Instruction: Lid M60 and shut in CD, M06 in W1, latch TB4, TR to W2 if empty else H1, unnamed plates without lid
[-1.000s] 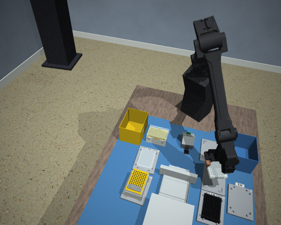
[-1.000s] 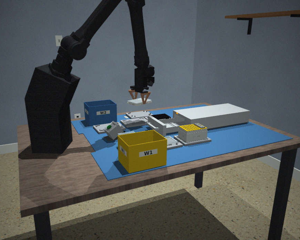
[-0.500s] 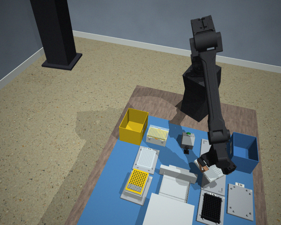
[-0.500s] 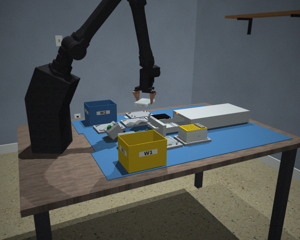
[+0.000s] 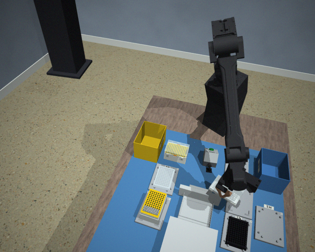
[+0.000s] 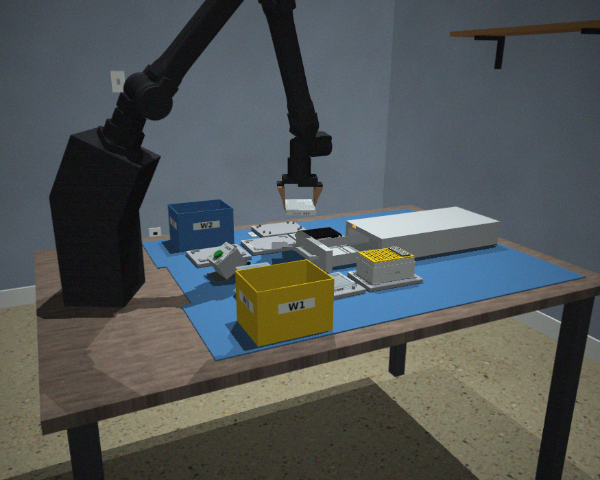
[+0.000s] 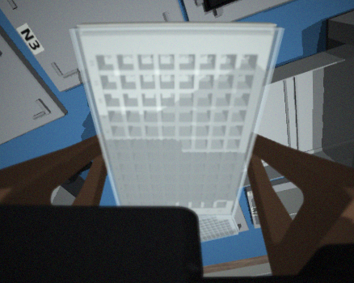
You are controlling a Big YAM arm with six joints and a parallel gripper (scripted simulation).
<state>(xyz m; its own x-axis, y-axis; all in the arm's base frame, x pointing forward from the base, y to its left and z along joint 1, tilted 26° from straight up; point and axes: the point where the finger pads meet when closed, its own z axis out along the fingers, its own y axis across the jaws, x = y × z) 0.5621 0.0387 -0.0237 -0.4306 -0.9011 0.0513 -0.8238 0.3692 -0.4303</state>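
Right now the cooler drawer is 80 mm ahead of my hand, 110 mm to the right of it and 120 mm below it. Also, from my hand: white assay plate: right at my hand; then nest N3: 40 mm behind, 100 mm to the left, 140 mm below; then clear plate lid: right at my hand.
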